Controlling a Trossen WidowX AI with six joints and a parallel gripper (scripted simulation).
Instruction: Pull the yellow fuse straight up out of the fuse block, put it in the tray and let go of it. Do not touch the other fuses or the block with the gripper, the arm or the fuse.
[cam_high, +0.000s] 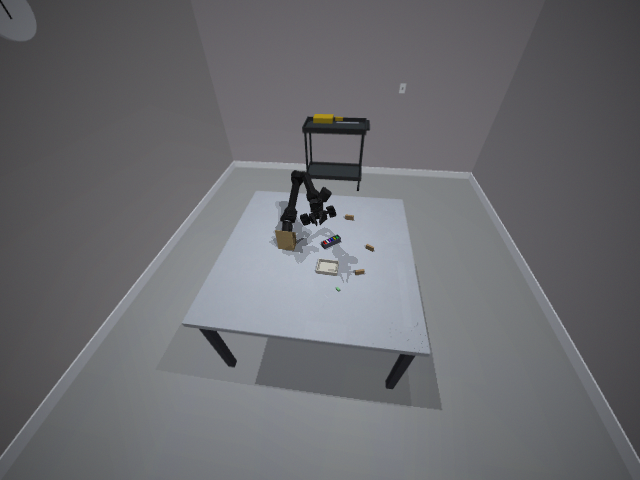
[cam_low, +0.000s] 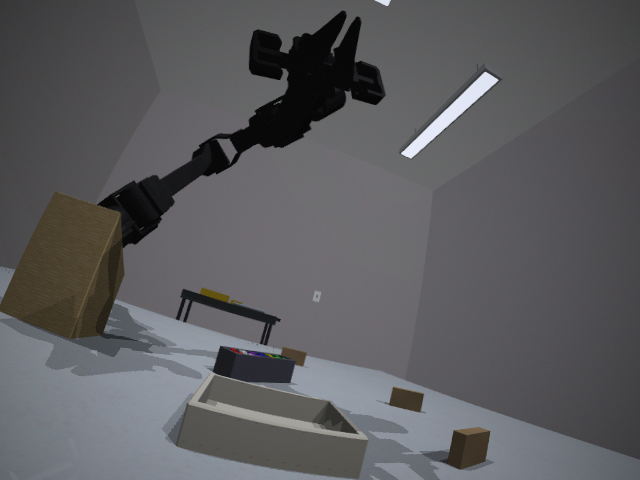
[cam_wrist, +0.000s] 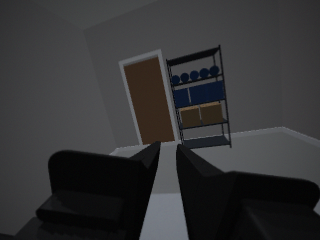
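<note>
My gripper tip is 100 mm short of the yellow fuse, 300 mm to the right of it and 390 mm above it. Also, from my gripper tip: tray 50 mm ahead, 60 mm to the left, 420 mm below.
</note>
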